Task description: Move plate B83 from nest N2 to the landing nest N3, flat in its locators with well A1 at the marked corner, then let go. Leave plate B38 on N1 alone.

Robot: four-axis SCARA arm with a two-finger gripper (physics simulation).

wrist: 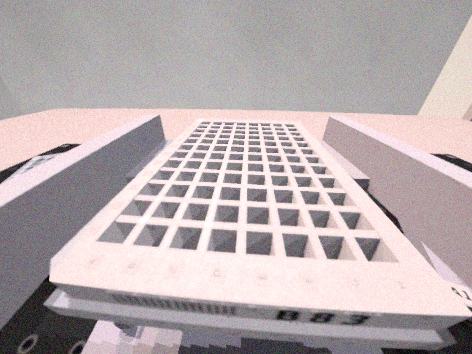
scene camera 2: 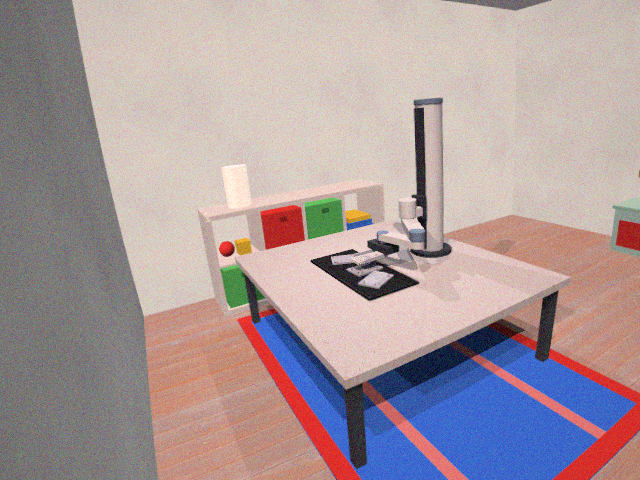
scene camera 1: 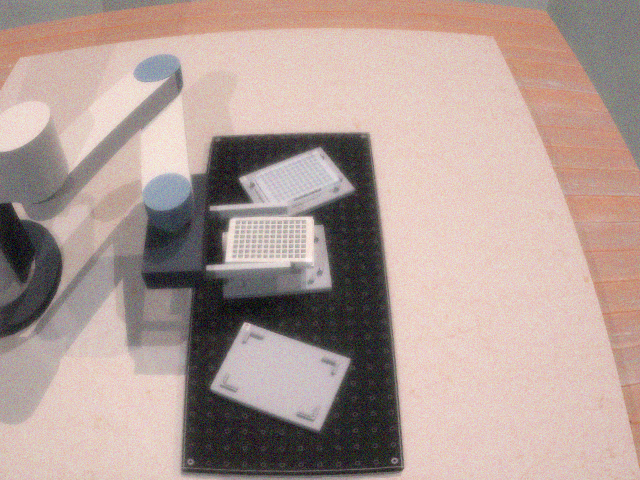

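Plate B83 [scene camera 1: 268, 240] [scene camera 2: 364, 257] [wrist: 245, 205], a cream grid plate, is level between the two long fingers of my gripper [scene camera 1: 287, 237] [wrist: 244, 131]. The gripper is shut on its long sides. The "B83" label shows on its near short side in the wrist view. The plate is raised above nest N2 [scene camera 1: 321, 258] [scene camera 2: 364, 270], a grey block that shows beneath it and past its edges. Landing nest N3 [scene camera 1: 281, 377] [scene camera 2: 376, 279] is a bare, turned grey block with corner locators. Plate B38 [scene camera 1: 299, 176] lies on nest N1 [scene camera 1: 345, 187], partly behind a finger.
The nests stand on a black perforated board [scene camera 1: 289, 454] [scene camera 2: 370, 294] on the pale table [scene camera 1: 491, 310] [scene camera 2: 330, 330]. N1 is close beside one finger in scene camera 1. The arm's column [scene camera 2: 435, 170] stands beside the board. A shelf unit [scene camera 2: 294, 197] is behind the table.
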